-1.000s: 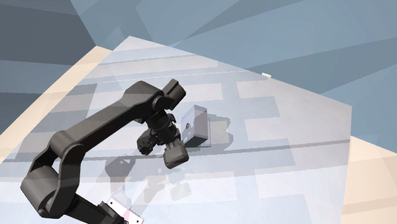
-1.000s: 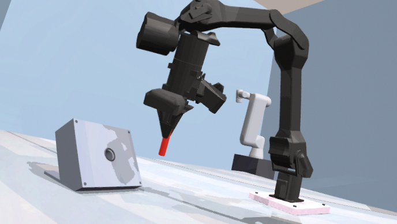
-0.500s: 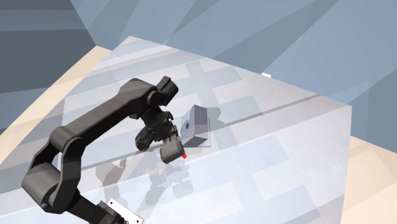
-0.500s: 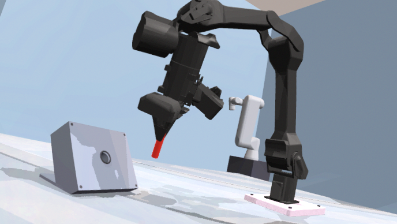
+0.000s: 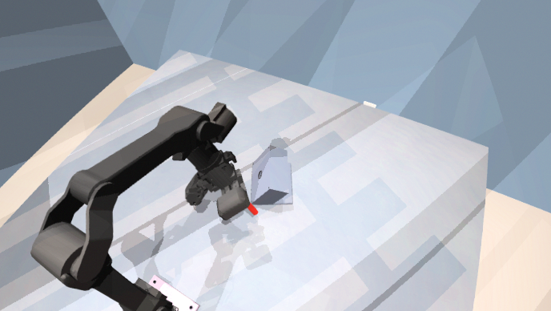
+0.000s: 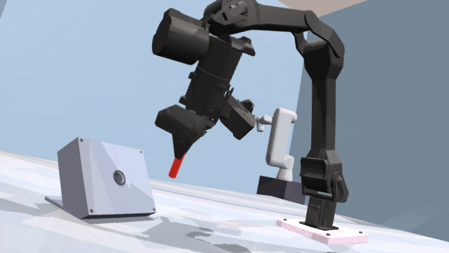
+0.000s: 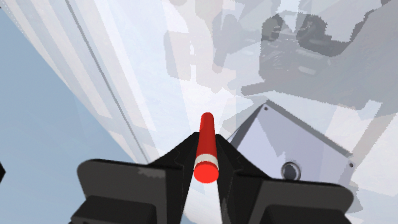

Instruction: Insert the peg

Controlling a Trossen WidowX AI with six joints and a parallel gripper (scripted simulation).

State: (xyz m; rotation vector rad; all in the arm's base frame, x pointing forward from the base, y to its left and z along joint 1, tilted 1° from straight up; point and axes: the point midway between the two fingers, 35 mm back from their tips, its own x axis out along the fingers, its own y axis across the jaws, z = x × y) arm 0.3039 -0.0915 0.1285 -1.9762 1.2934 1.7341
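My gripper tip is 11 cm short of the grey sloped panel, 1 cm to the left of it and 6 cm above it. Round my gripper tip: red round peg (1 cm to the left, 1 cm above).
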